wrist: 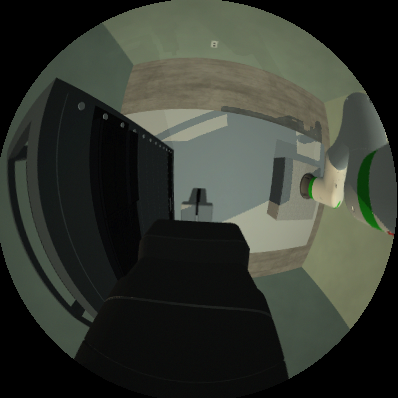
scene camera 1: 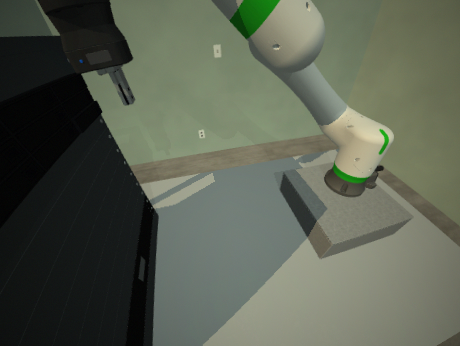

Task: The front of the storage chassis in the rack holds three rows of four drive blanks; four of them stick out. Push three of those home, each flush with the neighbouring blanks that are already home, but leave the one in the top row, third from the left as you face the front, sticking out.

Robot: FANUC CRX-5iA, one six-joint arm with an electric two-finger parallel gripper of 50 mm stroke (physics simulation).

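Pixels of known places: gripper, between the fingertips: (wrist: 198, 196) (scene camera 1: 130, 102); arm's base, origin of its link: (wrist: 307, 185) (scene camera 1: 343, 182).
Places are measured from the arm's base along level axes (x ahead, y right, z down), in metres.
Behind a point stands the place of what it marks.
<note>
The rack (scene camera 1: 75, 220) {x 0.742, y -0.180, z -0.261 m} (wrist: 67, 165) {x 0.754, y 0.004, z -0.472 m} stands at the left in both views, its front seen at a steep slant. The storage chassis (scene camera 1: 37, 125) {x 0.731, y -0.125, z -0.403 m} (wrist: 111, 175) {x 0.737, y -0.010, z -0.418 m} is a very dark band in its upper part. Faint outlines show on its front, and a dark part juts out near its lower edge. The single drive blanks, their rows and which of them stick out cannot be told apart in this shade. My gripper (scene camera 1: 129, 103) {x 0.633, y -0.034, z -0.388 m} (wrist: 198, 196) {x 0.633, y -0.034, z -0.388 m} is shut and empty. It points down in front of the rack, beside the chassis's height in the scene view, apart from the front.
The arm's base (scene camera 1: 346, 181) {x 0.045, y -0.039, z -0.057 m} (wrist: 306, 186) {x 0.061, y -0.005, z -0.048 m} stands on a grey block (scene camera 1: 370, 215) {x 0.011, y -0.156, z 0.000 m} (wrist: 295, 210) {x 0.061, y -0.151, z 0.000 m} at the right. The upper arm (scene camera 1: 317, 95) {x 0.135, y 0.129, z -0.306 m} rises from it. Plain blank panels fill the rack below the chassis. Walls stand behind and at the right.
</note>
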